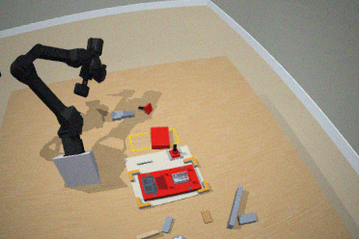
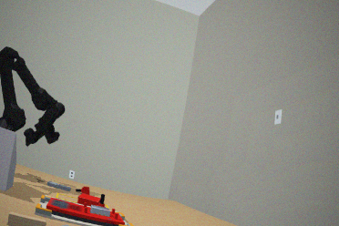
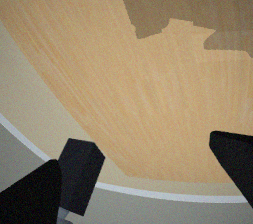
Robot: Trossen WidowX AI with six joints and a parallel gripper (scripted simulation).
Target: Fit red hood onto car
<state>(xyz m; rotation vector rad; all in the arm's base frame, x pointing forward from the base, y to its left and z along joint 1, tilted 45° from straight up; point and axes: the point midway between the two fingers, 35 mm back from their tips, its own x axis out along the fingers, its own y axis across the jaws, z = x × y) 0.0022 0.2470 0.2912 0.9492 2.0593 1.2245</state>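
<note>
Right now my gripper tip is 320 mm short of the red hood, 230 mm to the left of it and 140 mm above it. The rest, counted from my gripper tip: tan block (430 mm ahead, 600 mm to the right, 150 mm below); grey engine block (370 mm ahead, 440 mm to the right, 130 mm below).
</note>
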